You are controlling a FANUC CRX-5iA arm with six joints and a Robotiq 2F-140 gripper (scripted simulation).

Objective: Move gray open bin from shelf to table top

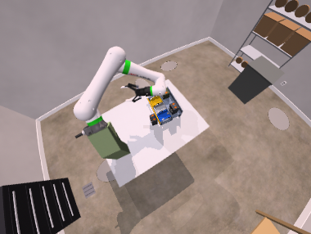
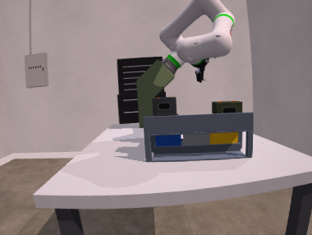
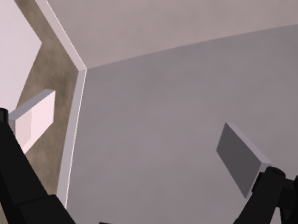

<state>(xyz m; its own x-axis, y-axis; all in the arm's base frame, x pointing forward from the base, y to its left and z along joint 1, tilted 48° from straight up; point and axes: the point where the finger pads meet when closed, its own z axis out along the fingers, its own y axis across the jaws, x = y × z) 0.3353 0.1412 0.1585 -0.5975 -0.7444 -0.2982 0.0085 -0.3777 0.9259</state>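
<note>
Now: the thin yellow strip 310 mm below my hand, 210 mm ahead of it and 170 mm to the right of it. Round my hand: gray open bin (330 mm below, 310 mm ahead, 190 mm to the right); then dark box (310 mm below, 270 mm to the right, 140 mm ahead); then yellow bin (330 mm below, 330 mm ahead, 80 mm to the right).
</note>
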